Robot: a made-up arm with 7 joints.
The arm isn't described. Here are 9 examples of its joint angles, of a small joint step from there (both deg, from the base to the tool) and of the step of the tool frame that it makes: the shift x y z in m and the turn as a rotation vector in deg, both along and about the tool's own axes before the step.
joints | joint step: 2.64 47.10 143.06 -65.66 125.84 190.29 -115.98 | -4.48 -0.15 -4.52 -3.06 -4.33 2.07 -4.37
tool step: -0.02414 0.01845 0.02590 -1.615 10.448 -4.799
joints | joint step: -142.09 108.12 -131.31 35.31 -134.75 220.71 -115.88 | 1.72 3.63 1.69 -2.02 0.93 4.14 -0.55
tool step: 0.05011 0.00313 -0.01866 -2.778 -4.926 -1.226
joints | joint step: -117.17 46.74 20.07 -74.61 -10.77 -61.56 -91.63 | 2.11 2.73 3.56 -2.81 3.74 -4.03 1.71
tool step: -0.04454 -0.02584 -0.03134 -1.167 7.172 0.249
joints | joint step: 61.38 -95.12 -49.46 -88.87 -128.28 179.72 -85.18 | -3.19 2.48 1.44 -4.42 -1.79 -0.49 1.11
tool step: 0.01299 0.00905 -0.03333 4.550 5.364 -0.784
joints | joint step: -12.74 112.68 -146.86 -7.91 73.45 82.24 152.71 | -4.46 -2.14 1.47 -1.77 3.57 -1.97 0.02
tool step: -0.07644 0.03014 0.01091 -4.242 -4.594 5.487
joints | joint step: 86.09 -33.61 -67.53 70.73 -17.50 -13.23 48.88 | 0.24 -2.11 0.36 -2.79 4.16 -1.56 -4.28
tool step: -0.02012 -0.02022 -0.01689 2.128 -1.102 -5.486
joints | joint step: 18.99 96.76 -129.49 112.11 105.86 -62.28 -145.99 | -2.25 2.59 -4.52 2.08 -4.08 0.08 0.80
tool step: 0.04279 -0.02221 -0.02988 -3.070 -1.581 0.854
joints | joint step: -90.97 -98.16 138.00 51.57 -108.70 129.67 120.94 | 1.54 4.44 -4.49 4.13 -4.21 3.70 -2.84
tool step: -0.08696 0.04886 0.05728 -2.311 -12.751 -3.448
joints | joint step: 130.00 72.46 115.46 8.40 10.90 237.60 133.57 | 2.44 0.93 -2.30 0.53 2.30 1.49 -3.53
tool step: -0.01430 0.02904 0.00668 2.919 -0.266 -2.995
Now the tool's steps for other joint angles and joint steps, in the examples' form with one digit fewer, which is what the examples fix.
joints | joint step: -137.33 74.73 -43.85 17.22 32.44 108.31 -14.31 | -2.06 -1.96 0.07 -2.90 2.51 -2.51 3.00
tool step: 0.0001 -0.0475 0.0063 3.43 -0.80 5.29
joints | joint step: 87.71 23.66 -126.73 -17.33 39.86 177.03 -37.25 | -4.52 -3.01 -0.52 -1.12 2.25 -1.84 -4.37
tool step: 0.0157 -0.0463 0.0265 1.91 1.04 0.39
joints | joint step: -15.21 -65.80 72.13 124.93 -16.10 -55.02 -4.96 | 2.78 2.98 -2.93 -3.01 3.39 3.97 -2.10
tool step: -0.0114 0.0004 -0.0249 3.26 5.06 -0.89
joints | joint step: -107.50 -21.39 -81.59 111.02 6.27 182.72 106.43 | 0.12 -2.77 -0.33 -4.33 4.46 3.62 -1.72
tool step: -0.0220 0.0079 0.0040 7.94 -0.26 -2.36
